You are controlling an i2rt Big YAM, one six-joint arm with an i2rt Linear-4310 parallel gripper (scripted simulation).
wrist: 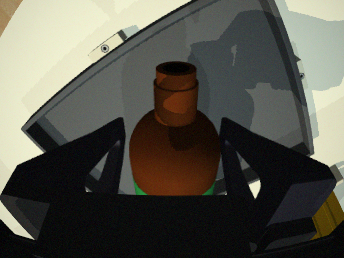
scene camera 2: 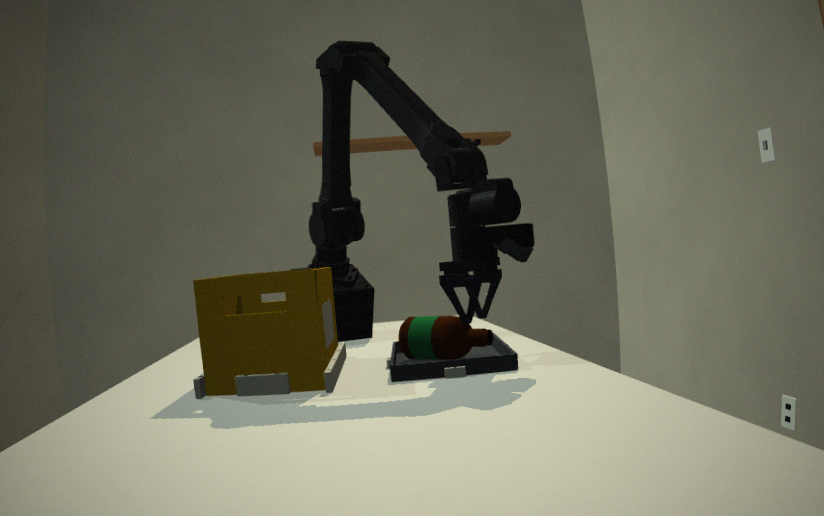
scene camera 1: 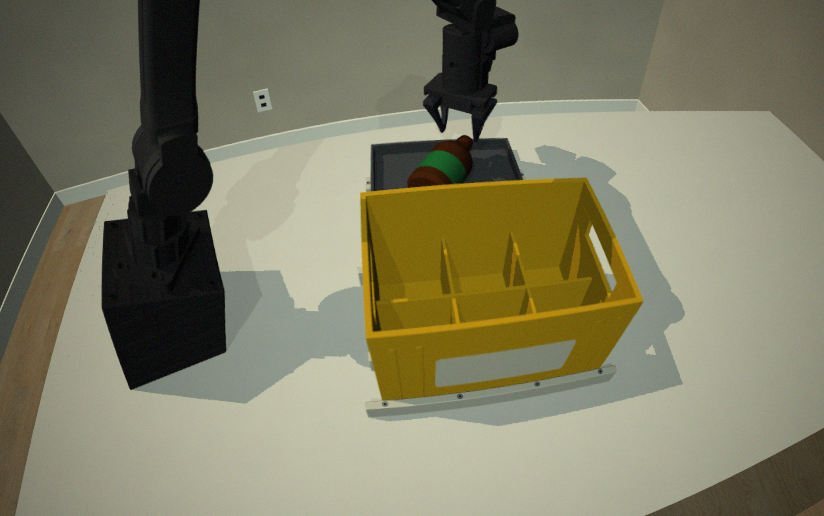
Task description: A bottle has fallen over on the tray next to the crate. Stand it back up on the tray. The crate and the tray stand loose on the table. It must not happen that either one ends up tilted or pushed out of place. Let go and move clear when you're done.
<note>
In view: the gripper (scene camera 1: pixel 459 135), a brown bottle (wrist: pixel 175 150) and a yellow crate (scene camera 1: pixel 407 283).
The yellow crate shows as well in scene camera 2 (scene camera 2: pixel 289 339). The gripper shows as well in the wrist view (wrist: pixel 172 126) and in scene camera 2 (scene camera 2: pixel 474 320).
</note>
